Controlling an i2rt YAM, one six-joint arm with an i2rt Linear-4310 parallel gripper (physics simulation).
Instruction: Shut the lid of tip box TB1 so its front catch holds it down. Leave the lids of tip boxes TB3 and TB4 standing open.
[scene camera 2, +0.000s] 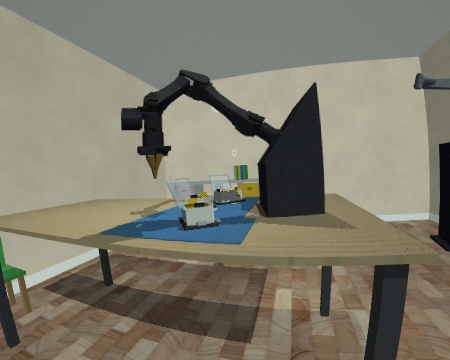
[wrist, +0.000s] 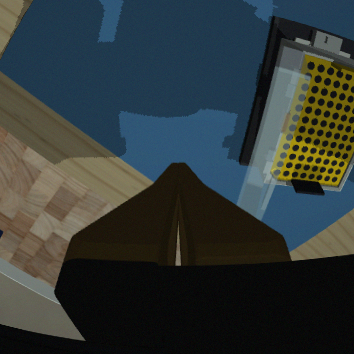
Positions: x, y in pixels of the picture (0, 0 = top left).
Labels:
gripper: scene camera 2 155, 178; wrist 177, 174

